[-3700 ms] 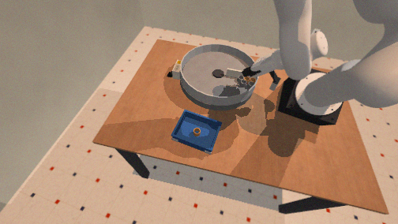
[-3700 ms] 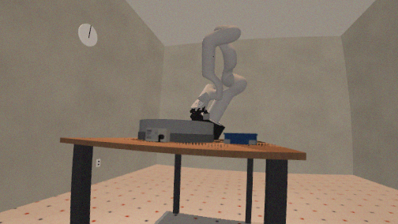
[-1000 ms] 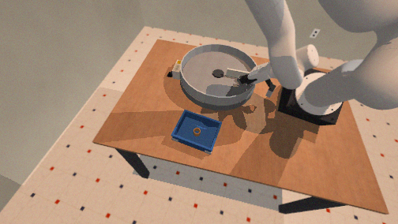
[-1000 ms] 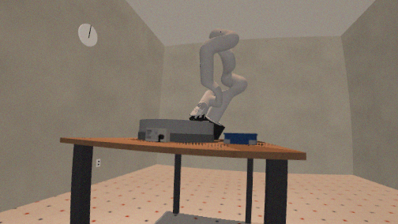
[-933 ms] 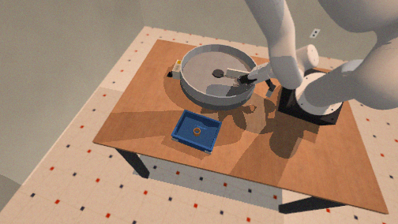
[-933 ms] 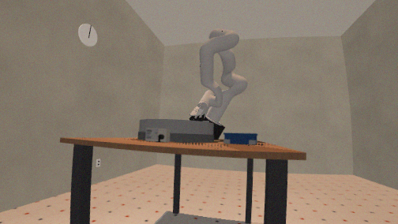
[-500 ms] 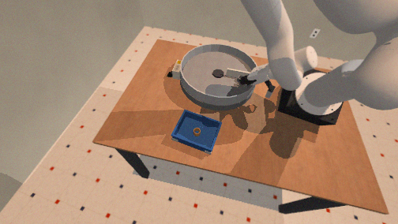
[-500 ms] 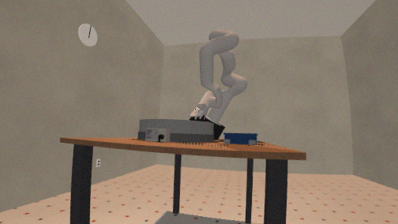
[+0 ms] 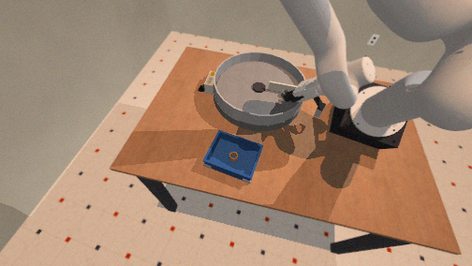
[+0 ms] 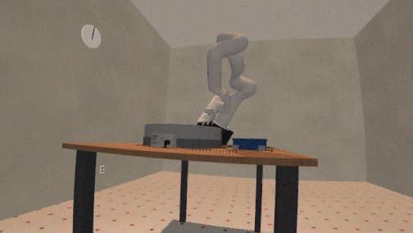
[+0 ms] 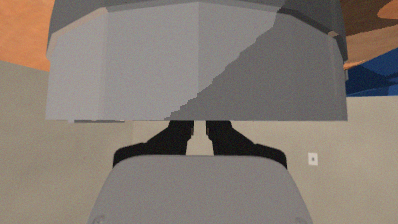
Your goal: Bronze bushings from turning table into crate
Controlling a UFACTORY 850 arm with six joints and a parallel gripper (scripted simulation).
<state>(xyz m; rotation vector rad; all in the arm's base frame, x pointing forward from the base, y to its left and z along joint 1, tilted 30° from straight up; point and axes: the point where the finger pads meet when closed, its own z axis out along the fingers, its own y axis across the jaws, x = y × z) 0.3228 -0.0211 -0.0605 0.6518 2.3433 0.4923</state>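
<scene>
My hand is 14 cm short of the grey turning table, 5 cm to the left of it and 4 cm above it. Round my hand: blue crate 16 cm ahead, 32 cm to the left, 7 cm below.
</scene>
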